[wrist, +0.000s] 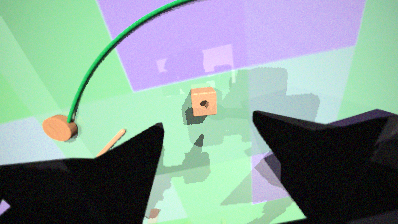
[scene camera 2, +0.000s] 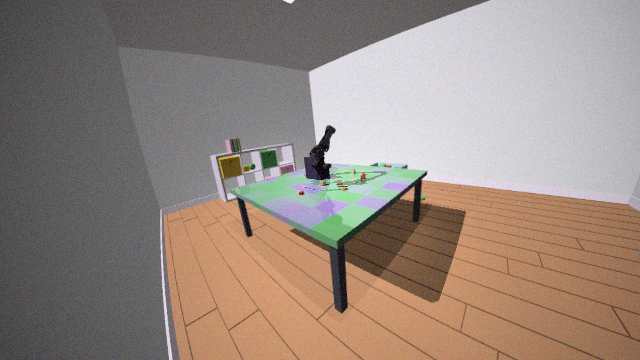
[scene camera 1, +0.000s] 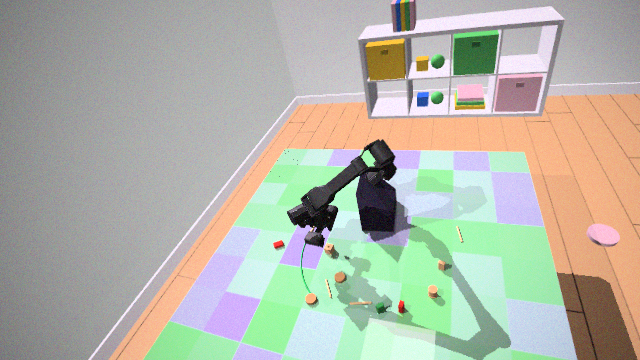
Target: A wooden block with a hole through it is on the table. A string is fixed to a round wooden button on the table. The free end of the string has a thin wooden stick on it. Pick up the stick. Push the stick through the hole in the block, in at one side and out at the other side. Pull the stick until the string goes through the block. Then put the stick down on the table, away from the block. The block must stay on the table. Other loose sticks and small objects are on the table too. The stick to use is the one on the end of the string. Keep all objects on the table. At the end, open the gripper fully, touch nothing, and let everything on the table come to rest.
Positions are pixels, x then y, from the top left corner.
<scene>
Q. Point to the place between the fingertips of my gripper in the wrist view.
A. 208, 121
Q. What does my gripper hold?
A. Nothing.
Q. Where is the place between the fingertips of my gripper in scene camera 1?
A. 326, 239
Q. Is my gripper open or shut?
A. Open.
</scene>
